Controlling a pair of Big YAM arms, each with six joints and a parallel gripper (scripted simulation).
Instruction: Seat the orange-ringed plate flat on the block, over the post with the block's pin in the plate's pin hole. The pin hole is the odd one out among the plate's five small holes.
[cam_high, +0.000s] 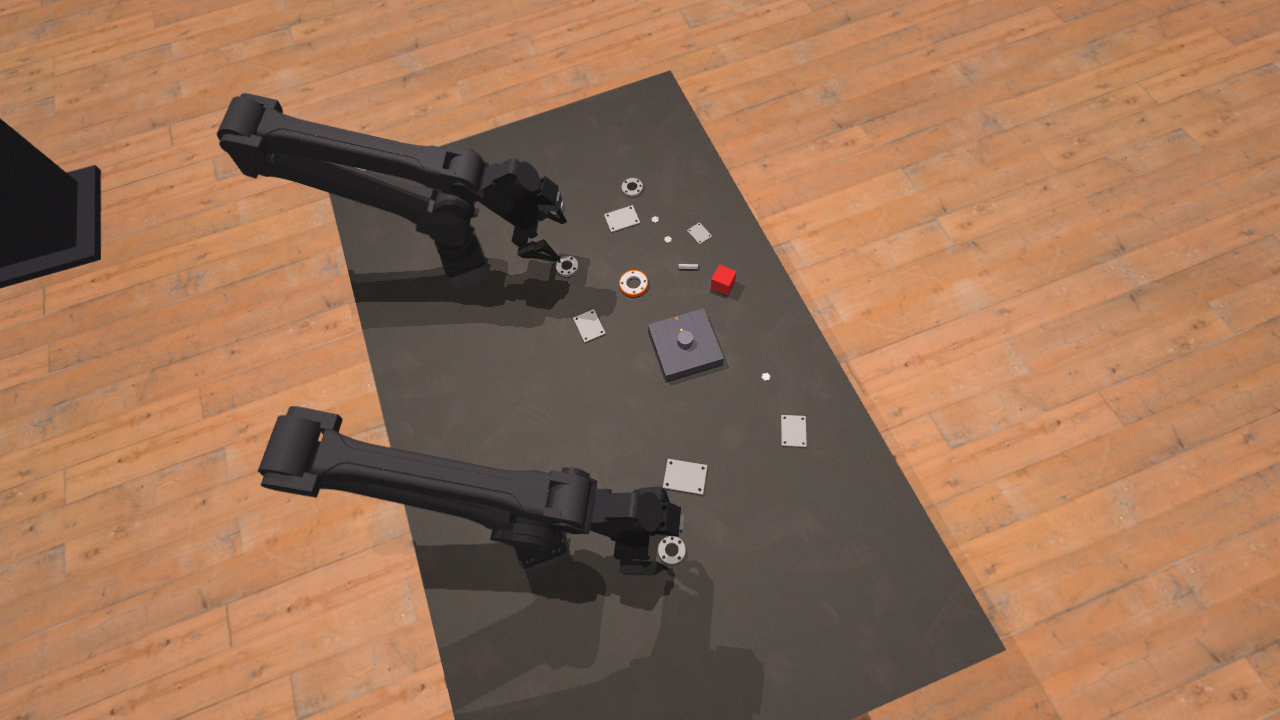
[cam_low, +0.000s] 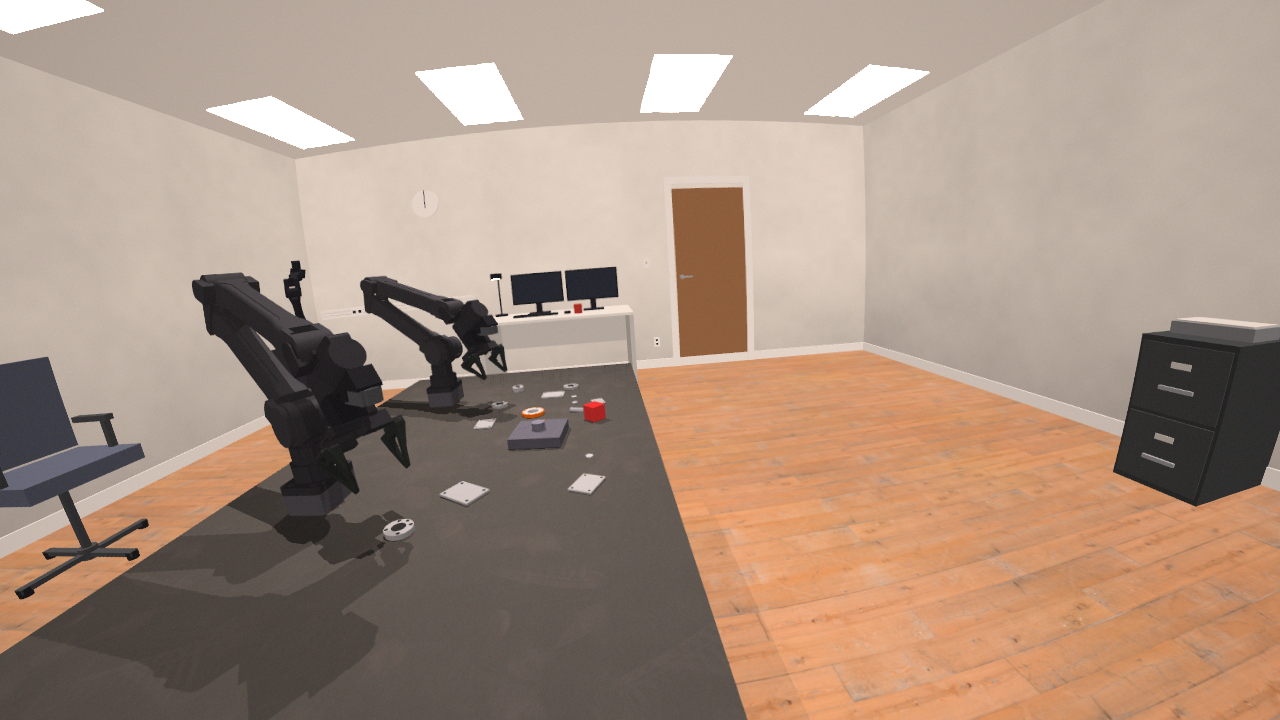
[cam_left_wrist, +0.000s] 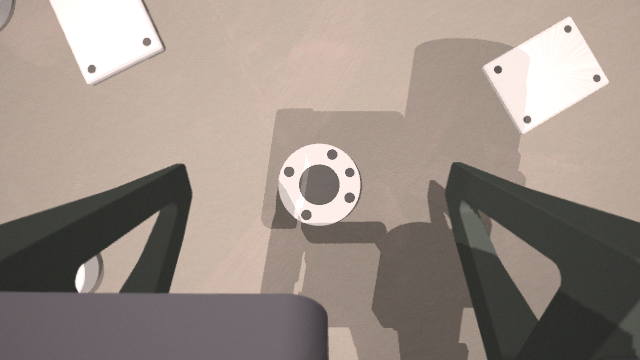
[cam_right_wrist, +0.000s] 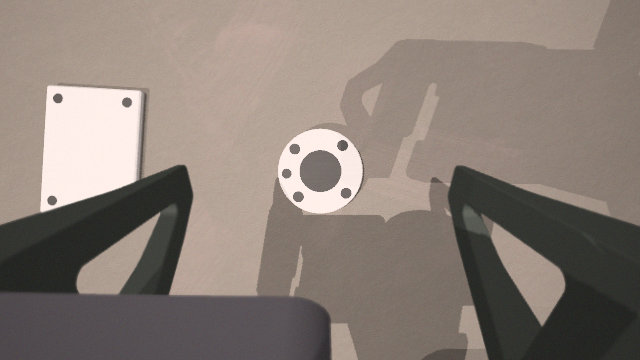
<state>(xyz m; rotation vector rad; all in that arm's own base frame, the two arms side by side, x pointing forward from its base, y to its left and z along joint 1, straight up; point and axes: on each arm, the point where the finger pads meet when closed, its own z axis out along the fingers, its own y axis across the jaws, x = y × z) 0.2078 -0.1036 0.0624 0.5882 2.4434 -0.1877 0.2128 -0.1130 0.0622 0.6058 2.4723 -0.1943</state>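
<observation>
My left gripper is now 130 mm short of the orange-ringed plate, 100 mm to the left of it and 100 mm above it. Round my left hand: red cube (310 mm ahead, 170 mm to the right, 90 mm below); small rod (250 mm ahead, 100 mm to the right, 100 mm below); grey block (180 mm ahead, 250 mm to the right, 90 mm below).
</observation>
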